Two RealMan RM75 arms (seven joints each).
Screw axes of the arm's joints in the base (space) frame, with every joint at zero. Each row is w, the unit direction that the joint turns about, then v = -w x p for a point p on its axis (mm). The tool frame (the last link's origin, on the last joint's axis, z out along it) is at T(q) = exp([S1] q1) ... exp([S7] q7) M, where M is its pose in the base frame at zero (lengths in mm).
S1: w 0 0 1 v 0 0 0
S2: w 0 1 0 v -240.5 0 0
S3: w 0 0 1 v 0 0 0
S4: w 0 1 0 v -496.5 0 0
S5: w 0 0 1 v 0 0 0
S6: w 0 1 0 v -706.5 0 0
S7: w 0 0 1 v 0 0 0
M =
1 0 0 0
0 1 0 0
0 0 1 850.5
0 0 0 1
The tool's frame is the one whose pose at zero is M.
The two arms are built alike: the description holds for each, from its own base.
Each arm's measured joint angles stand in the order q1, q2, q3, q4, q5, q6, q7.
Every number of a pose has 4 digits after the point.
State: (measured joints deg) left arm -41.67 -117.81 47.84 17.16 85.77 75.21 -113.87; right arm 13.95 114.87 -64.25 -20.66 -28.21 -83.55 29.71
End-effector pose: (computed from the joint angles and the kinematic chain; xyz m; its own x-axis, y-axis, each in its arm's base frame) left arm -0.2037 0.3880 -0.0295 0.0628 0.7630 0.6434 0.8198 -0.4071 0.4028; right arm 0.3328 0.2965 0.0852 0.6258 0.3348 -0.7044 -0.6470 -0.2815 -0.7086
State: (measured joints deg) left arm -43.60 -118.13 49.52 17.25 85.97 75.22 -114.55; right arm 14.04 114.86 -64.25 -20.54 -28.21 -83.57 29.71
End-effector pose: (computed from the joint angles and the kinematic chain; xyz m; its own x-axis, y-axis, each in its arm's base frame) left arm -0.1889 0.3910 -0.0359 0.1018 0.7788 0.6190 0.8067 -0.4287 0.4068; right arm 0.3327 0.2968 0.0850 0.6254 0.3343 -0.7051 -0.6473 -0.2822 -0.7080
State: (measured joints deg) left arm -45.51 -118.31 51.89 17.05 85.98 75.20 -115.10; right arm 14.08 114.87 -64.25 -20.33 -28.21 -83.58 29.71
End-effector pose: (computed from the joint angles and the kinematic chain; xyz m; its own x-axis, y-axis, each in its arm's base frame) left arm -0.1752 0.3924 -0.0433 0.1476 0.7952 0.5881 0.7952 -0.4490 0.4076; right arm 0.3331 0.2966 0.0844 0.6251 0.3318 -0.7065 -0.6489 -0.2821 -0.7066
